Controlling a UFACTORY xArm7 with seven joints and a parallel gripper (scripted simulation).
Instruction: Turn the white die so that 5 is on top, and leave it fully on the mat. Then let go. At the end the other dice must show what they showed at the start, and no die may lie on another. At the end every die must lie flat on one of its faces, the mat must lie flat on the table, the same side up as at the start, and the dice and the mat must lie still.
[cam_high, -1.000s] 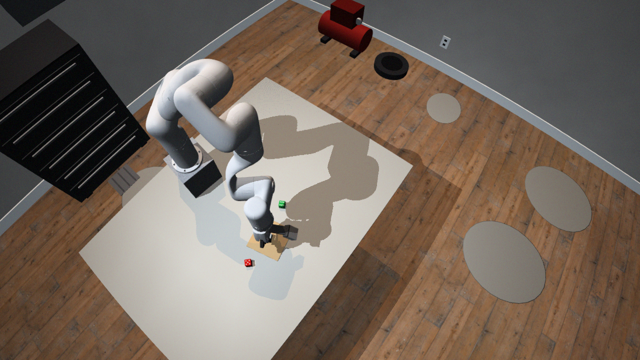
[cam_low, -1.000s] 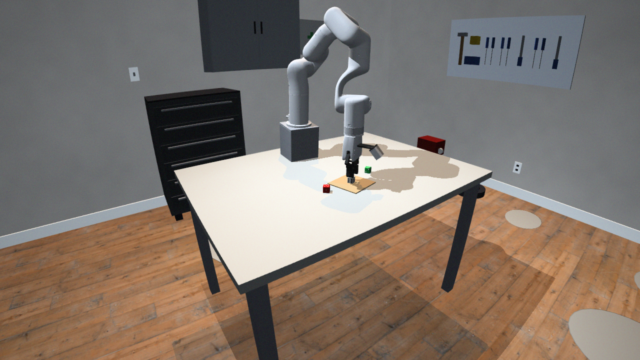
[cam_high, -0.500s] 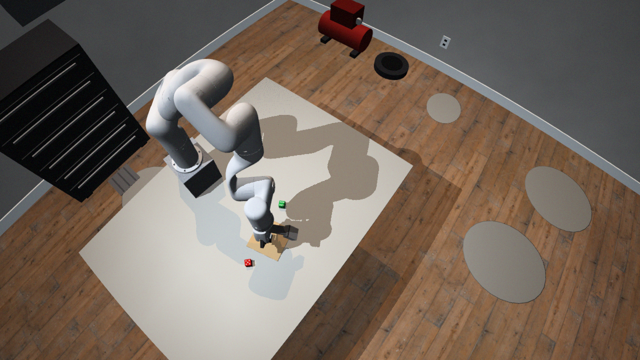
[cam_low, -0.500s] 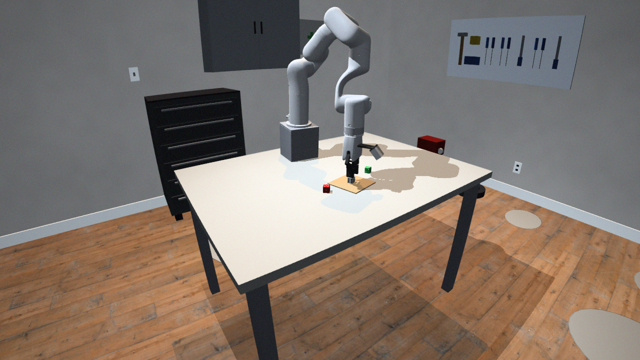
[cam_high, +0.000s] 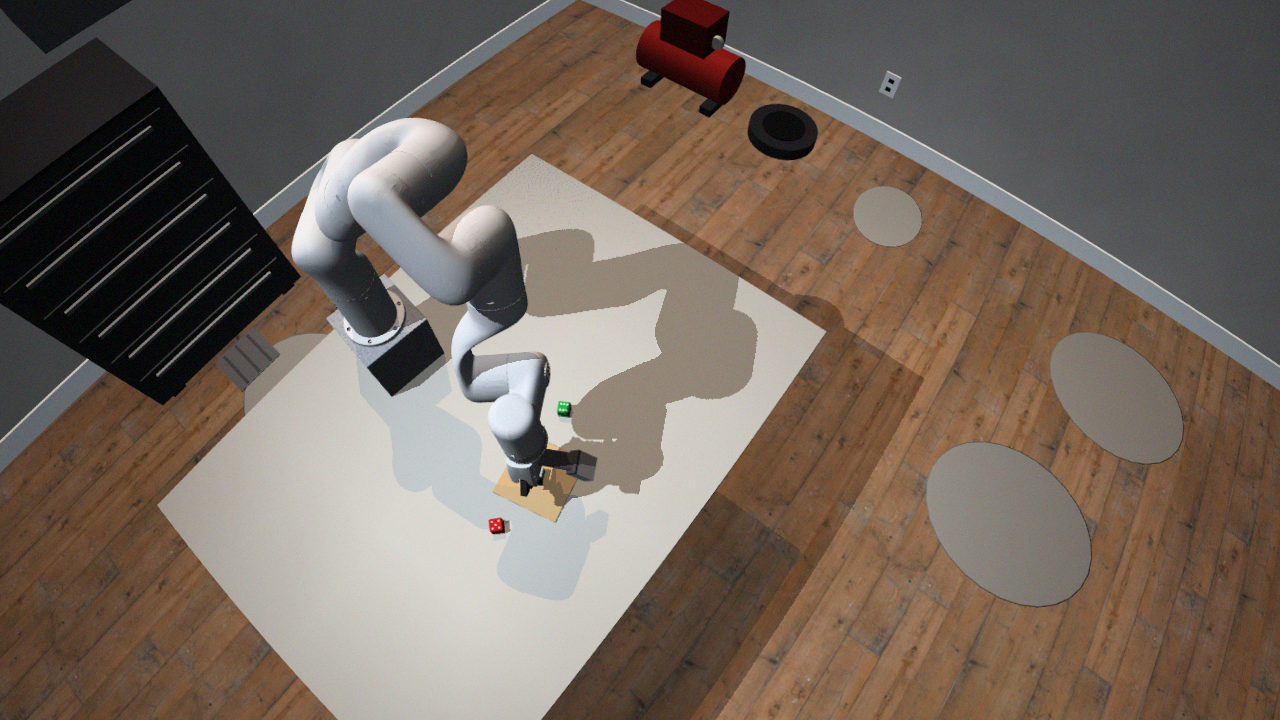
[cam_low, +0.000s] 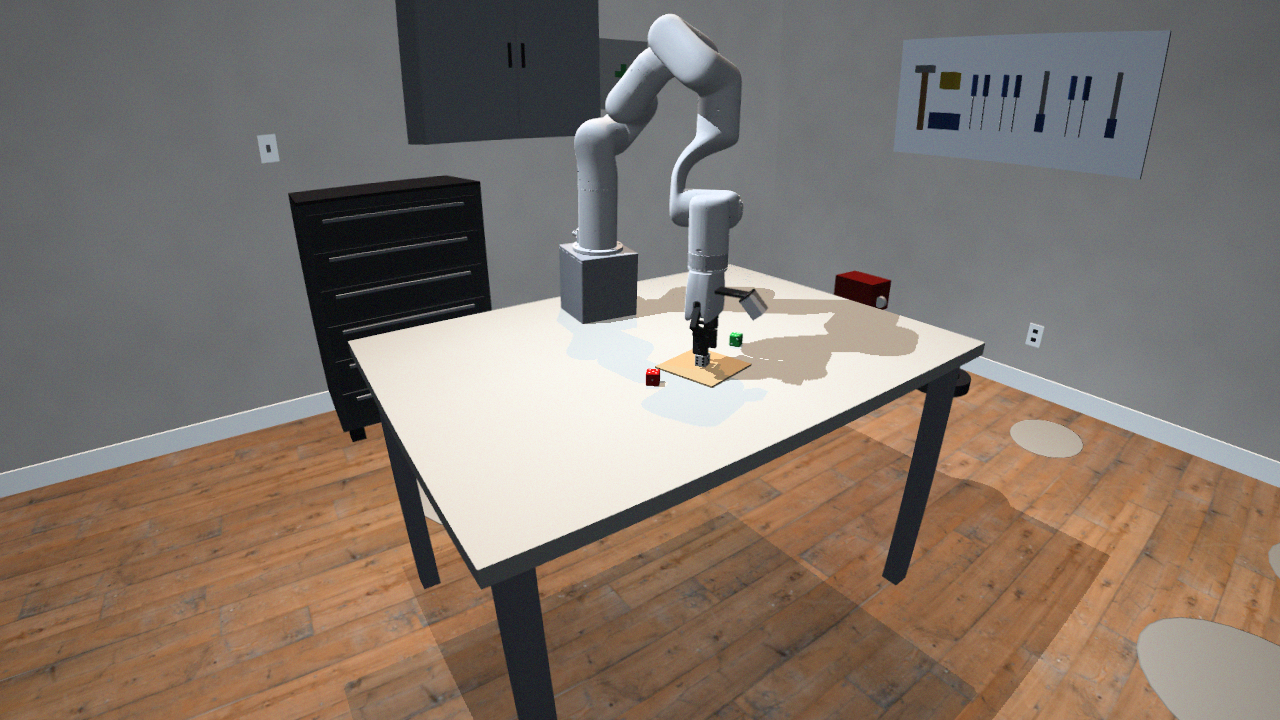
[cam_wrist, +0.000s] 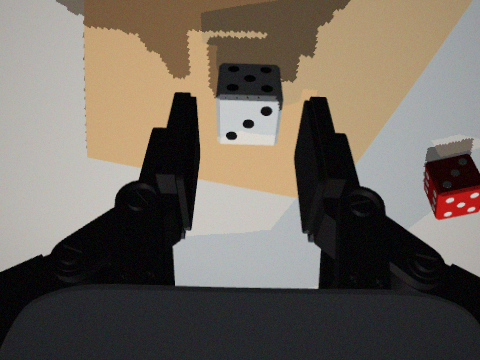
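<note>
The white die is 4 cm below my hand. From my hand the other things lie so: green die (14 cm to the left, 4 cm below, 3 cm behind); red die (13 cm to the right, 4 cm below, 2 cm behind); tan mat (5 cm below).
</note>
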